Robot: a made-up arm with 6 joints. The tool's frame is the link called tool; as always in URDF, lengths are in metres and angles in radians. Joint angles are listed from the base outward.
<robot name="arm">
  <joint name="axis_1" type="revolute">
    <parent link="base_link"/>
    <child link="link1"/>
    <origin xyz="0 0 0.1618"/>
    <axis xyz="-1 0 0"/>
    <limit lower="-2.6" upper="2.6"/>
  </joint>
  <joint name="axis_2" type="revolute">
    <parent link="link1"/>
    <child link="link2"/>
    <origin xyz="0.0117 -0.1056 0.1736"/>
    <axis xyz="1 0 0"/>
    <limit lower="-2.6" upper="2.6"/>
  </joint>
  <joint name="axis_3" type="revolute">
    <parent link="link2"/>
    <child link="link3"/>
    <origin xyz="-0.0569 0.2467 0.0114"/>
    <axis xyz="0 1 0"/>
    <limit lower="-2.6" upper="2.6"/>
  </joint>
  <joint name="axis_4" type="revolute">
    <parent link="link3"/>
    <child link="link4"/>
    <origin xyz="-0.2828 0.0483 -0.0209"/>
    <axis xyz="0 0 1"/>
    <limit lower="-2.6" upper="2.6"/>
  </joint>
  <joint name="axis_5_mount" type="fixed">
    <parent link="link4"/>
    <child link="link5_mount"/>
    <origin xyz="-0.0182 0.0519 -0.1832"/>
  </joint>
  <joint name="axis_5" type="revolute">
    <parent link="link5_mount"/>
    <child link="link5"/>
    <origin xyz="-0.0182 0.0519 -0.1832"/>
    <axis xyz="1 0 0"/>
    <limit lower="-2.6" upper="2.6"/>
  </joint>
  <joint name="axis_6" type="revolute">
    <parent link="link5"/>
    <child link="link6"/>
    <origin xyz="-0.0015 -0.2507 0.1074"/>
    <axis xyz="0 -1 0"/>
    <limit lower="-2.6" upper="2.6"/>
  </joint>
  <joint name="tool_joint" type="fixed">
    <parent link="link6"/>
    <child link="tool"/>
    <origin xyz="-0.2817 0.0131 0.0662"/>
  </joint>
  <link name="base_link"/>
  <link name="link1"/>
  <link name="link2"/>
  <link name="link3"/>
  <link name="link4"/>
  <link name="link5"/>
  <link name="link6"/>
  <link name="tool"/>
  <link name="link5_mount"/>
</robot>
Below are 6 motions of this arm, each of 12 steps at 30 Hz.
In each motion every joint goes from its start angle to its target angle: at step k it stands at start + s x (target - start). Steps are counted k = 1, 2, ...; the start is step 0. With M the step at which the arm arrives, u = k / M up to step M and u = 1 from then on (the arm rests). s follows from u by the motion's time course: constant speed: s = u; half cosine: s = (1 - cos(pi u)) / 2; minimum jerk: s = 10 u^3 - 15 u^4 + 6 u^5.
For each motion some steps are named. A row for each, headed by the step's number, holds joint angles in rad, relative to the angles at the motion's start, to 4 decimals.
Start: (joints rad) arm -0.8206 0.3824 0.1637 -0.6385 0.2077 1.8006
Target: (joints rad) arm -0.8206 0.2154 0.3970 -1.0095 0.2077 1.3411
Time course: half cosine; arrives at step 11
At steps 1, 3, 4, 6, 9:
1: 0.0000 -0.0034 0.0047 -0.0075 0.0000 -0.0093
3: 0.0000 -0.0288 0.0403 -0.0640 0.0000 -0.0793
4: 0.0000 -0.0488 0.0682 -0.1084 0.0000 -0.1343
6: 0.0000 -0.0954 0.1333 -0.2119 0.0000 -0.2624
9: 0.0000 -0.1537 0.2148 -0.3416 0.0000 -0.4230

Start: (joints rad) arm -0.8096 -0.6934 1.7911 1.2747 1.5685 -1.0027
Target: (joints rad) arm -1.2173 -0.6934 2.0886 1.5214 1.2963 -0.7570
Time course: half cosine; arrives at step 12
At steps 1, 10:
1: -0.0069 0.0000 0.0051 0.0042 -0.0046 0.0042
10: -0.3804 0.0000 0.2776 0.2302 -0.2540 0.2292

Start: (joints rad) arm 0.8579 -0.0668 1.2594 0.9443 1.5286 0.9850
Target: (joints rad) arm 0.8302 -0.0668 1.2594 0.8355 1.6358 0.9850
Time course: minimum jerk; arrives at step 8
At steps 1, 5, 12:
1: -0.0004 0.0000 0.0000 -0.0017 0.0017 0.0000
5: -0.0201 0.0000 0.0000 -0.0789 0.0777 0.0000
12: -0.0277 0.0000 0.0000 -0.1088 0.1072 0.0000

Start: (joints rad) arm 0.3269 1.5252 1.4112 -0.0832 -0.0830 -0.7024
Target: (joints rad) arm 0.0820 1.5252 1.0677 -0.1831 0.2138 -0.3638
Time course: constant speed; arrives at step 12
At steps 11, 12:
11: -0.2245 0.0000 -0.3149 -0.0916 0.2721 0.3104
12: -0.2449 0.0000 -0.3435 -0.0999 0.2968 0.3386

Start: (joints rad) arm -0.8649 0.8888 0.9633 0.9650 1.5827 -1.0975
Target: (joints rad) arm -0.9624 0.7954 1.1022 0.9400 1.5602 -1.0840
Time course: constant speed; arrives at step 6
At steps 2, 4, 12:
2: -0.0325 -0.0311 0.0463 -0.0083 -0.0075 0.0045
4: -0.0650 -0.0623 0.0926 -0.0167 -0.0150 0.0090
12: -0.0975 -0.0934 0.1389 -0.0250 -0.0225 0.0135

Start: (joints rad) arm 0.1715 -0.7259 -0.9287 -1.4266 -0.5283 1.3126
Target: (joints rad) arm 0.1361 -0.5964 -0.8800 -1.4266 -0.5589 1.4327
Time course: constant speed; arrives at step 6
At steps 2, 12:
2: -0.0118 0.0432 0.0162 0.0000 -0.0102 0.0400
12: -0.0354 0.1295 0.0487 0.0000 -0.0306 0.1201

